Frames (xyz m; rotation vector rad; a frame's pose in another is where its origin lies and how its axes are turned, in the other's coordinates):
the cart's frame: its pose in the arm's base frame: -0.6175 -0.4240 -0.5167 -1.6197 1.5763 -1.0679
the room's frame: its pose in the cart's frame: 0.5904 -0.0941 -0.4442 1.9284 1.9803 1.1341
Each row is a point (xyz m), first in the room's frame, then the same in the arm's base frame.
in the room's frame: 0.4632 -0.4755 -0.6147
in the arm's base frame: -0.7766 -0.2034 -0.6049
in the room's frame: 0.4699 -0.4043 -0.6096
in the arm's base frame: -0.7427 -0.2653 -0.6175
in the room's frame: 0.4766 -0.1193 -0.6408
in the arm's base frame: -0.5621 -0.4856 -0.6506
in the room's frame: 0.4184 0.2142 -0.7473
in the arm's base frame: -0.2864 -0.7079 -0.6272
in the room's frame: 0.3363 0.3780 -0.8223
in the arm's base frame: -0.1272 -0.8069 -0.5637
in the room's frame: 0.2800 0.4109 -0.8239
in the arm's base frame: -0.1028 -0.8360 -0.5106
